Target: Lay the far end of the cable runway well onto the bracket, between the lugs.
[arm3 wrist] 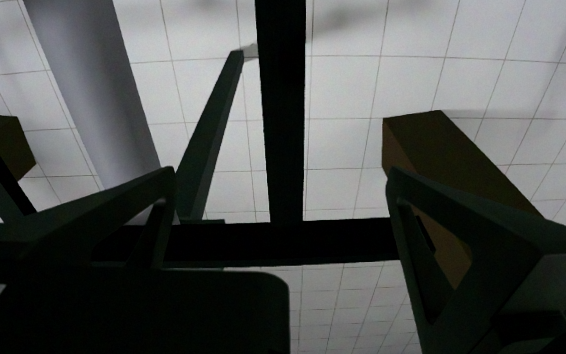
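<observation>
My arm3 gripper (281, 174) is open. Its two dark fingers stand wide apart at left and right, with no thing seen pinched between their tips. Beyond them a long black beam (285, 110) runs from the top edge down to a black crossbar (310, 242), which spans the gap between the fingers in the picture. I cannot tell whether either is the cable runway. The bracket and its lugs cannot be made out. The grippers of arm1, arm2 and arm4 do not show.
A slanting dark green post (212, 135) stands left of the beam. A thick grey column (95, 95) runs down farther left. A brown block (440, 155) lies behind the right finger, and another brown block (15, 147) is at the left edge. A white tiled surface (345, 90) lies behind.
</observation>
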